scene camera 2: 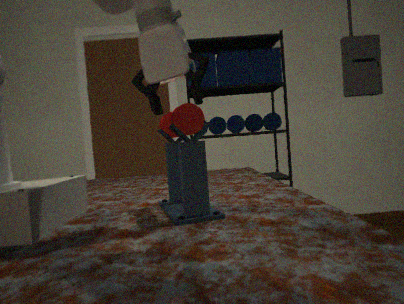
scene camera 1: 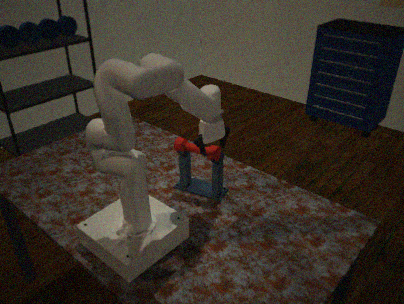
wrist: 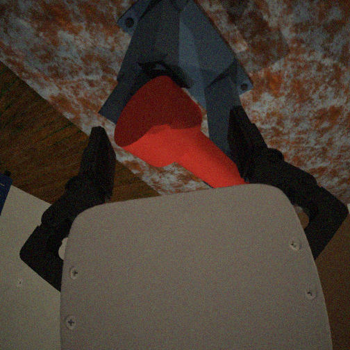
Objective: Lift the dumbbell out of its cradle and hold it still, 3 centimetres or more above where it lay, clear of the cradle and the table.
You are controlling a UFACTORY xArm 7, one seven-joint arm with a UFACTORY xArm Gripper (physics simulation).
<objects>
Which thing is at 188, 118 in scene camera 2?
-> A red dumbbell.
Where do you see a blue-grey cradle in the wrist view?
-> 187, 48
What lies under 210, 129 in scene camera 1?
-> The gripper.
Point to a blue-grey cradle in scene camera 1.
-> At 215, 190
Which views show the gripper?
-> Scene camera 2, scene camera 1 and the wrist view: all of them.
</objects>
